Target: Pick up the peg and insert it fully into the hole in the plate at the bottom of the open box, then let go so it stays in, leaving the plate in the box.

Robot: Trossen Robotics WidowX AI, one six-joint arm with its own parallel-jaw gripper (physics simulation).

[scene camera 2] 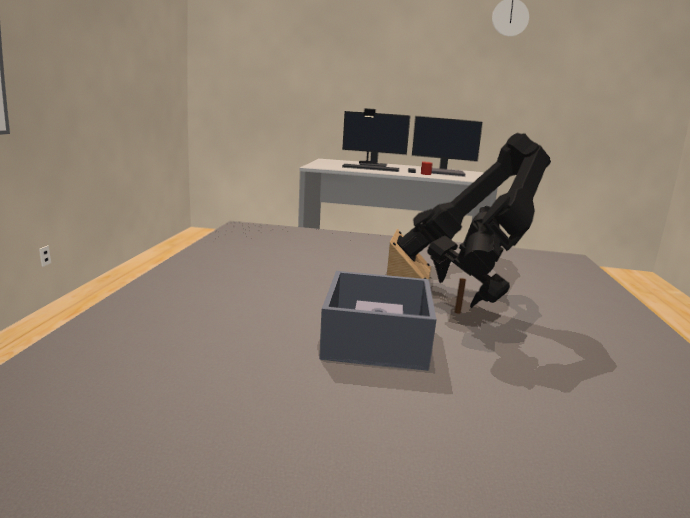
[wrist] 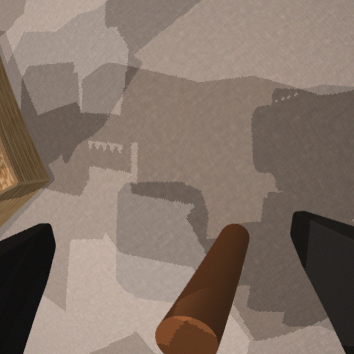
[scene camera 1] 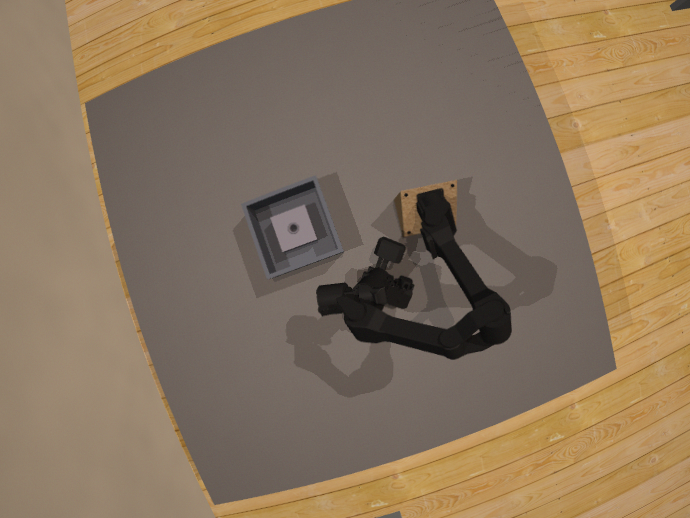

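Where they show: gripper, fingertip midpoint: [scene camera 2: 456, 294] [wrist: 173, 231] [scene camera 1: 388, 268]; arm's base at its link origin: [scene camera 2: 406, 248] [scene camera 1: 430, 201].
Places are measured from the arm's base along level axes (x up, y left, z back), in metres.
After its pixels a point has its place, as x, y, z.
Observation:
The brown peg [scene camera 2: 460, 296] @[-0.048, 0.137, -0.160] [wrist: 212, 290] @[-0.023, 0.143, -0.150] stands upright on the dark mat, to the right of the box in scene camera 2; the arm hides it in scene camera 1. My gripper [scene camera 2: 457, 293] @[-0.054, 0.129, -0.134] [wrist: 173, 231] @[-0.054, 0.129, -0.134] is open and empty. Its fingertips stand on either side of the peg's line in the wrist view, with the peg nearer the right finger; I cannot tell the exact height of the tips. The open grey-blue box [scene camera 1: 329, 217] @[0.008, -0.022, -0.241] [scene camera 2: 376, 340] @[-0.041, -0.014, -0.427] holds the pale square plate [scene camera 1: 304, 217] @[-0.032, -0.042, -0.300] [scene camera 2: 365, 306] @[-0.032, -0.052, -0.315], whose round hole [scene camera 1: 293, 227] looks empty in scene camera 1.
A wooden mounting block [scene camera 1: 411, 214] @[-0.017, 0.017, -0.050] [scene camera 2: 402, 264] @[-0.020, -0.002, -0.072] [wrist: 22, 165] @[-0.072, 0.065, -0.063] bears the arm's base and stands behind the box in scene camera 2; its corner shows at the left of the wrist view. The dark mat [scene camera 1: 222, 139] @[-0.090, -0.319, -0.471] [scene camera 2: 222, 418] @[-0.090, -0.198, -0.633] lies under all of it. A desk [scene camera 2: 362, 192] with monitors stands beyond.

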